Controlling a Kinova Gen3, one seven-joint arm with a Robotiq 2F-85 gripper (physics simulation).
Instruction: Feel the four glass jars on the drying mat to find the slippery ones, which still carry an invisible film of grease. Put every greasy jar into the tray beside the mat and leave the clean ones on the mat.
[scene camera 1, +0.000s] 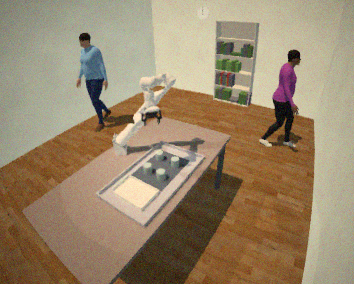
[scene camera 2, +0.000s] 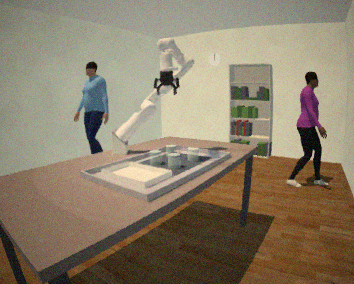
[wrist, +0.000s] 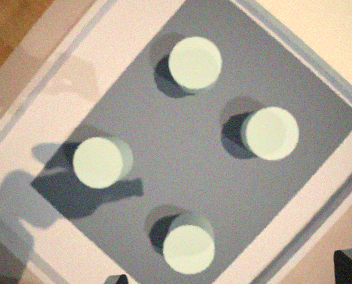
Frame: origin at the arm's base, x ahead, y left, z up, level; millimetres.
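Seen in the pictures: gripper, fingertip midpoint: (scene camera 1: 152, 124) (scene camera 2: 166, 95); arm's base, link origin: (scene camera 1: 120, 141) (scene camera 2: 120, 137).
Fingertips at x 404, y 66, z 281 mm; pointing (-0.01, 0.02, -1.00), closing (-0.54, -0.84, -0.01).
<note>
Offsets run from my fingertips to a thing's top centre. "*": to the spot under its first point. Level surfaces: height alone.
Four pale green jars stand upright and apart on the dark grey mat {dz -385 mm} (scene camera 1: 161, 163) (wrist: 175, 135). Two are nearer the tray: one {dx +128, dy -76, dz -315 mm} (scene camera 1: 161, 174) (scene camera 2: 174, 160) (wrist: 195, 62) on the table-edge side, one {dx -3, dy -94, dz -315 mm} (scene camera 1: 147, 168) (scene camera 2: 156, 158) (wrist: 272, 133) on the arm's side. Farther from it stand another jar {dx +110, dy +103, dz -315 mm} (scene camera 1: 175, 161) (scene camera 2: 193, 154) (wrist: 98, 162) and the last jar {dx -52, dy +83, dz -315 mm} (scene camera 1: 159, 155) (scene camera 2: 171, 149) (wrist: 189, 249). They look alike; no grease shows. The cream tray {dx +91, dy -311, dz -358 mm} (scene camera 1: 136, 192) (scene camera 2: 135, 174) (wrist: 320, 35) is empty. My gripper (scene camera 1: 151, 120) (scene camera 2: 166, 91) (wrist: 230, 273) is open and empty, high above the table.
A raised light grey rim {* dx +177, dy -483, dz -360 mm} (scene camera 1: 122, 210) (scene camera 2: 115, 187) surrounds mat and tray on the table {dz -390 mm} (scene camera 1: 75, 220) (scene camera 2: 50, 215). A person in blue (scene camera 1: 93, 65) (scene camera 2: 94, 95) and one in magenta (scene camera 1: 286, 82) (scene camera 2: 309, 107) are beyond the table. A bookshelf (scene camera 1: 255, 65) (scene camera 2: 270, 110) stands behind.
</note>
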